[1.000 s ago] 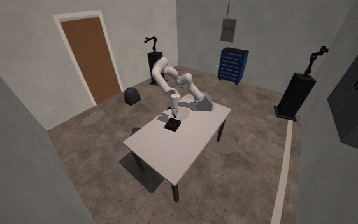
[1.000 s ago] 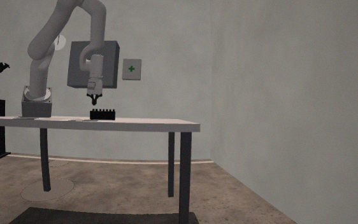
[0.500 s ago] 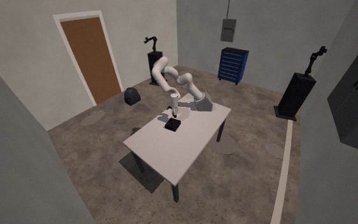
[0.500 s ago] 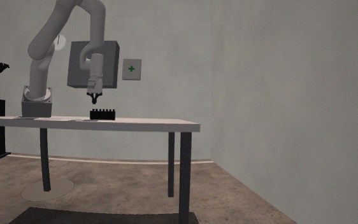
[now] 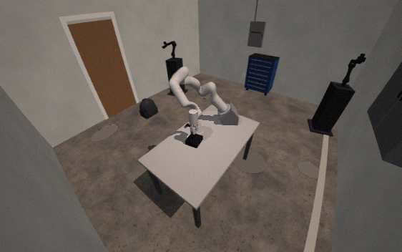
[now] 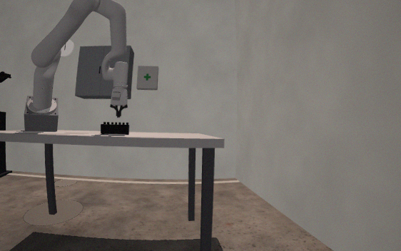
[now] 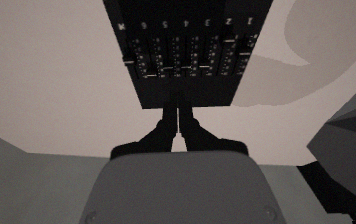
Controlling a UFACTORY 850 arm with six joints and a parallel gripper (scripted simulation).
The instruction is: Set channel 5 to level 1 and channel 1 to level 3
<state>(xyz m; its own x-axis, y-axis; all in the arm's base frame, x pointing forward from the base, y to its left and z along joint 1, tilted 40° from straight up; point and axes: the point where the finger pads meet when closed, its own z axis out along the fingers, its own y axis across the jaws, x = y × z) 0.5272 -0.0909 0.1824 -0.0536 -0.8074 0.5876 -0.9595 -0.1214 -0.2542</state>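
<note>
Now: the channel 5 fader cap 50 mm below my hand, 30 mm to the right of it and 10 mm ahead of it. Also, from my hand: channel 2 fader cap 60 mm behind, 50 mm to the right, 50 mm below; channel 1 fader cap 80 mm behind, 50 mm below, 30 mm to the right.
</note>
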